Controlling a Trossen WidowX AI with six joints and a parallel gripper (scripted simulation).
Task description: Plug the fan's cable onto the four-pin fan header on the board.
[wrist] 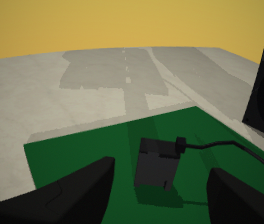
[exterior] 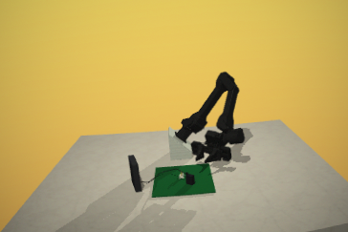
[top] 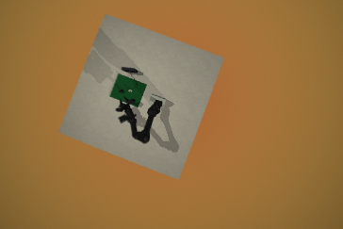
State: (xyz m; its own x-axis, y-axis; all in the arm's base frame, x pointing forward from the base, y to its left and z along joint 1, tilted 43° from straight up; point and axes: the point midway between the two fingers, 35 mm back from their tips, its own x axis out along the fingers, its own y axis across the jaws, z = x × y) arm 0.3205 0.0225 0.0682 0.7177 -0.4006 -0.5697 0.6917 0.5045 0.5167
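Now: the fan plug 50 mm ahead of my gripper tip, 50 mm to the right of it and 60 mm below it. From my gripper tip the other things lie so: four-pin fan header: 40 mm behind, 80 mm to the right, 80 mm below; then green board: 10 mm behind, 70 mm to the right, 90 mm below; then black fan: 260 mm to the right, 20 mm below.
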